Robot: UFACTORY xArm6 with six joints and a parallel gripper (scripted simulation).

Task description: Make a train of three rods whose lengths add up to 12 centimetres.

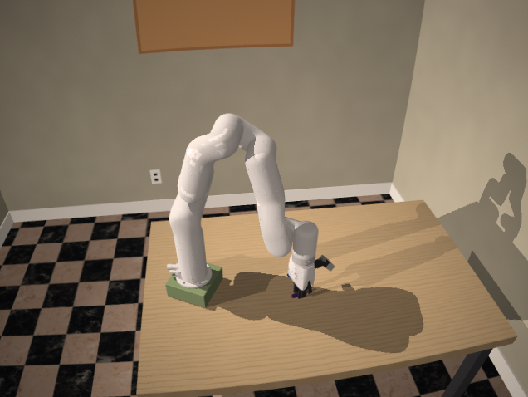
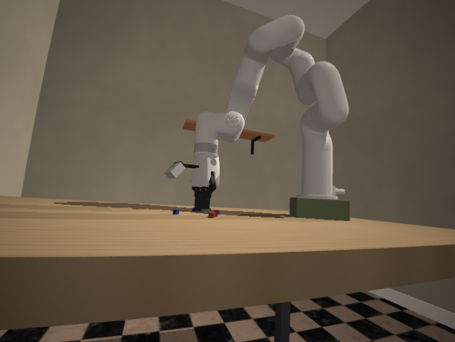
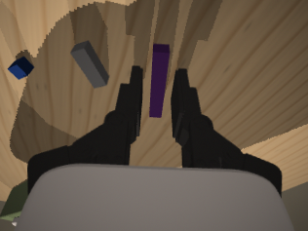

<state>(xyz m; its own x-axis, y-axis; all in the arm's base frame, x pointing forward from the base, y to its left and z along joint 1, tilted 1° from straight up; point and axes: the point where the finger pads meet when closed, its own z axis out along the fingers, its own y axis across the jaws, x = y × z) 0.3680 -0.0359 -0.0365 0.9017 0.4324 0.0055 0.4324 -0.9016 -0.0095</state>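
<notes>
The purple rod is 2 cm below my hand. The rest, counted from my hand: grey rod: 5 cm to the left, 2 cm below, 1 cm behind; then orange rod: 17 cm to the left, 2 cm below, 1 cm behind; then magenta rod: 14 cm to the left, 2 cm below, 2 cm behind.
</notes>
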